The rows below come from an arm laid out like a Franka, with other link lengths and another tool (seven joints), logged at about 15 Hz.
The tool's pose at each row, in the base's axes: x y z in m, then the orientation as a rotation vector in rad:
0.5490, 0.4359, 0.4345, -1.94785, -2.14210, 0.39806
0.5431, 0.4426, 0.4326, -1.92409, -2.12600, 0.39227
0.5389, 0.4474, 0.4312, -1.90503, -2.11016, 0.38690
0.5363, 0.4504, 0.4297, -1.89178, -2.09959, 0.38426
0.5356, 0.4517, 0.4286, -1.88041, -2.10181, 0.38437
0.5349, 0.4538, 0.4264, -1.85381, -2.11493, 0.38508
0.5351, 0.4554, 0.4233, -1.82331, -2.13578, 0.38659
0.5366, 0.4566, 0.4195, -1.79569, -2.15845, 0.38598
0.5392, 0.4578, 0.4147, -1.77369, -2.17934, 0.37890
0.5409, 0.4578, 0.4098, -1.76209, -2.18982, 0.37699
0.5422, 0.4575, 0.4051, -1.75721, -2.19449, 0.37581
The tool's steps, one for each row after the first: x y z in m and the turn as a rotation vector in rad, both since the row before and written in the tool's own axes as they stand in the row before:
0.0073, -0.0043, 0.0034, 0.01790, 0.02090, -0.00857
0.0052, -0.0030, 0.0026, 0.01562, 0.01885, -0.00594
0.0032, -0.0015, 0.0023, 0.01107, 0.01225, -0.00419
0.0013, -0.0001, 0.0013, 0.00450, 0.00257, -0.00747
0.0021, 0.0004, 0.0023, 0.00640, 0.00092, -0.02036
0.0014, 0.0016, 0.0028, 0.00434, -0.00310, -0.02537
0.0008, 0.0030, 0.0029, 0.00081, -0.00438, -0.02452
0.0004, 0.0045, 0.0034, -0.00399, -0.00200, -0.02127
-0.0007, 0.0034, 0.0038, -0.00107, -0.00176, -0.01079
-0.0009, 0.0029, 0.0038, -0.00077, -0.00073, -0.00467

